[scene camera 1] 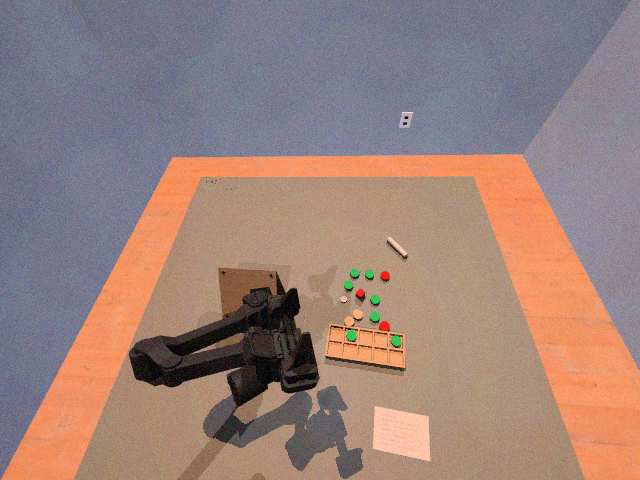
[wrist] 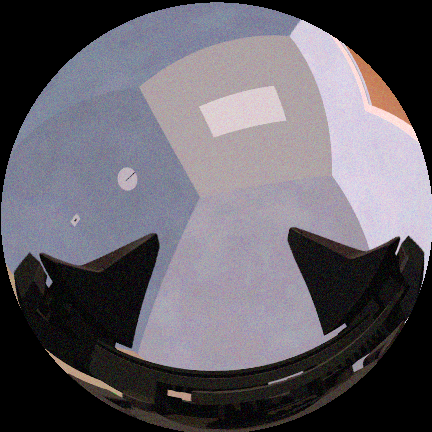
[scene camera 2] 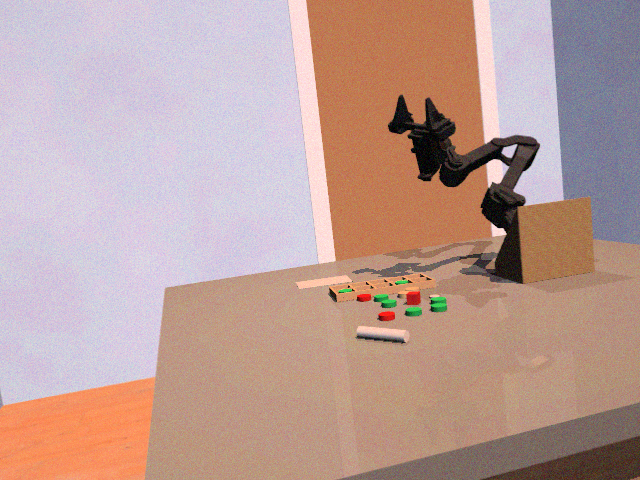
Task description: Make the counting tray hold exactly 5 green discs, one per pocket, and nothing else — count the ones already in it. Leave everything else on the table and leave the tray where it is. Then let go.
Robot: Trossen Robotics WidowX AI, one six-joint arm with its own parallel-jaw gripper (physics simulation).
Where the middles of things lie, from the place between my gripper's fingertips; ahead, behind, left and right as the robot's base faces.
Scene:
Now: the wooden counting tray (scene camera 1: 371, 346) 150 mm ahead of my hand, 20 mm to the left of it and 450 mm below it.

